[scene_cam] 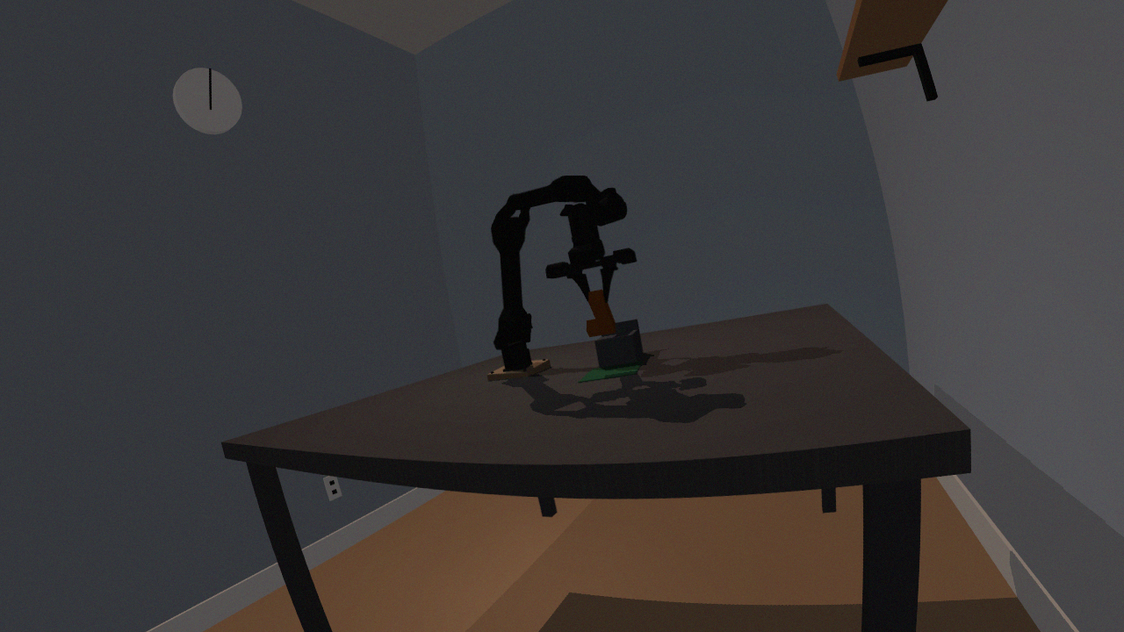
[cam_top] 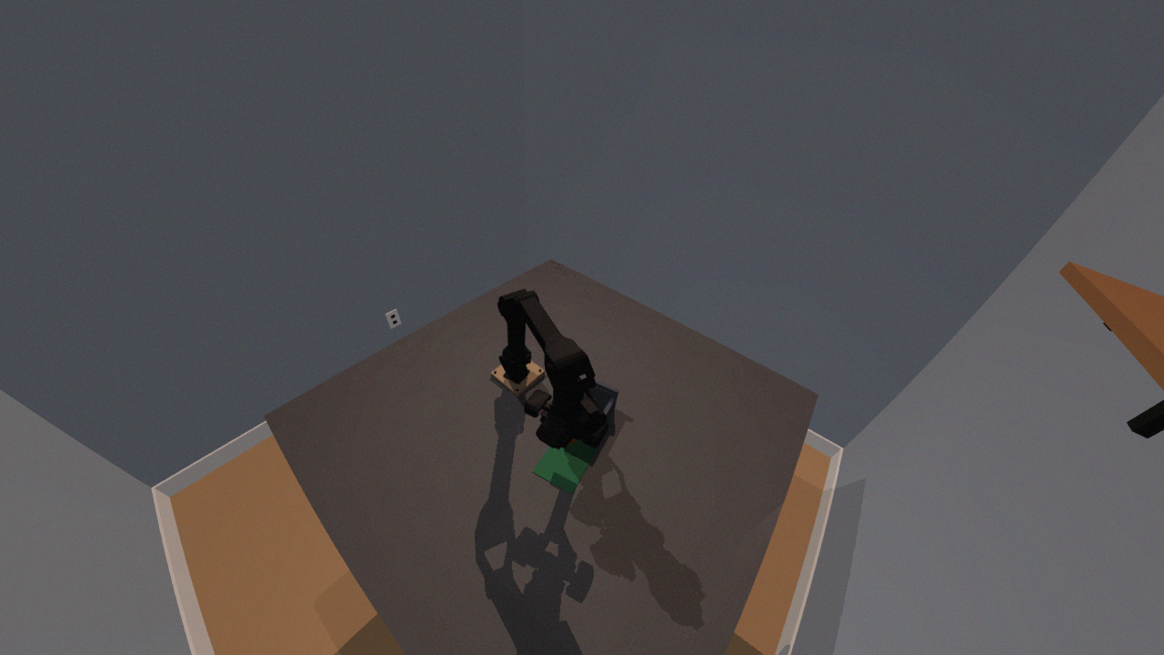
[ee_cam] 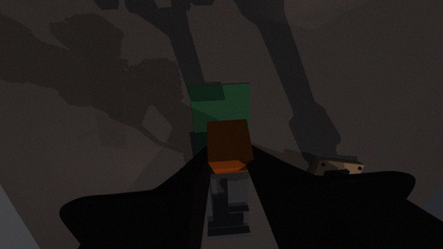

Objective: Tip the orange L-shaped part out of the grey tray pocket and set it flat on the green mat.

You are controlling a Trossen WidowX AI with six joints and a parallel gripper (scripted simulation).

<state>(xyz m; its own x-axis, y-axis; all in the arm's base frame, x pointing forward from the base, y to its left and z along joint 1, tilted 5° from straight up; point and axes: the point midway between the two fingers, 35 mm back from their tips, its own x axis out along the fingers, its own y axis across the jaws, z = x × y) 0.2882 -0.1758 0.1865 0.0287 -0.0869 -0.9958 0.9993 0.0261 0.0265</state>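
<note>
Now: gripper tip 2 cm to the right of the green mat and 16 cm above it. The rest, counted from my gripper tip: orange L-shaped part 2 cm behind, 3 cm to the left, 3 cm below.
</note>
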